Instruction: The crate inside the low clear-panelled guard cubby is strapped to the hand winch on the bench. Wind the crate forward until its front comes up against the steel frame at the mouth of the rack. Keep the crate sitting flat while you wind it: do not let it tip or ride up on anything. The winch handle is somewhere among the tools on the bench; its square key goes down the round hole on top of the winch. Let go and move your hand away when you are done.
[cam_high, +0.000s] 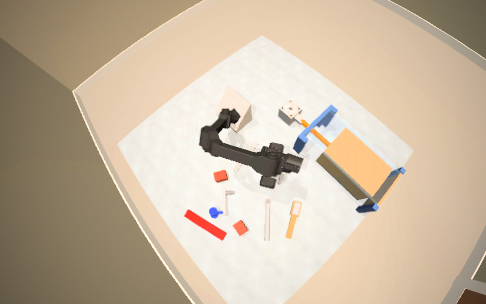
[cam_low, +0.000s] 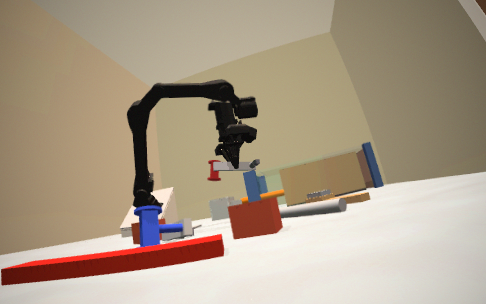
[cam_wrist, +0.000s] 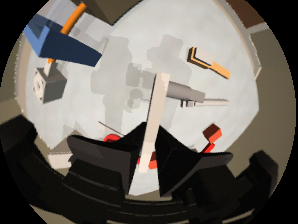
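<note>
My gripper tip is now 6 cm past the red knob and 1 cm below it. Round my gripper tip: orange brush: 23 cm ahead, 4 cm to the right, 13 cm below; then winch handle: 2 cm behind, 1 cm above; then pale strip: 17 cm behind, 3 cm to the right, 14 cm below.
</note>
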